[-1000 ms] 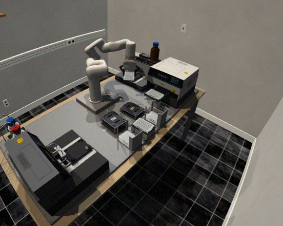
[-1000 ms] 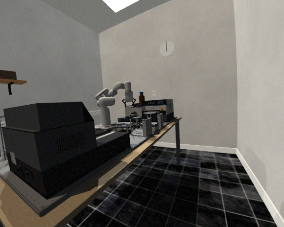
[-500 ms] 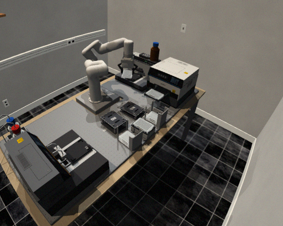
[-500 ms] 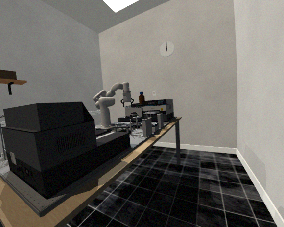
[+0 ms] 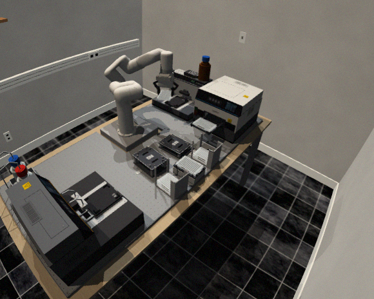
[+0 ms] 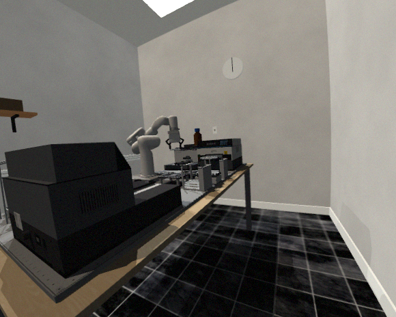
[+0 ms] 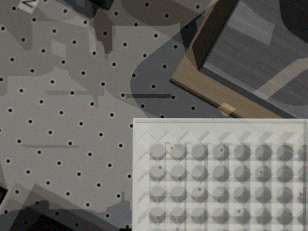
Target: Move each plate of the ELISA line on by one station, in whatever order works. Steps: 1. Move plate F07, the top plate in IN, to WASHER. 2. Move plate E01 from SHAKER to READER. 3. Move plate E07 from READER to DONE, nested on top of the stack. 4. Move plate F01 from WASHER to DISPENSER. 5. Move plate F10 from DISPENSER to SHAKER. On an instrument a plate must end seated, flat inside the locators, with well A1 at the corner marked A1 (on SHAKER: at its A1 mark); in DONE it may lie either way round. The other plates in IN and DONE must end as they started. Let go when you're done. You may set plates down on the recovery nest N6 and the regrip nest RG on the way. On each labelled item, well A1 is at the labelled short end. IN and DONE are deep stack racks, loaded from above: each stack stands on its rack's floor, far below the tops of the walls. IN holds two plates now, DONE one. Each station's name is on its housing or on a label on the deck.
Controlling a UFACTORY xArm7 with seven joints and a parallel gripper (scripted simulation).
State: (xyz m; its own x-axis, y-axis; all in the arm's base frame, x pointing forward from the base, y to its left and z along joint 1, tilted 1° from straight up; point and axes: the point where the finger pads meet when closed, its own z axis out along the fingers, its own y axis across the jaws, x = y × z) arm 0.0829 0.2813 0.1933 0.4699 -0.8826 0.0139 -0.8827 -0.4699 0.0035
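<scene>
My hand is 200 mm to the right of the dispenser tray, 160 mm above it and 60 mm past it. Round my hand: brown bottle: 380 mm to the left, 70 mm above, 40 mm ahead; N6 label: 240 mm ahead, 220 mm below, 90 mm to the right; nest N6: 240 mm ahead, 190 mm below, 180 mm to the right.
</scene>
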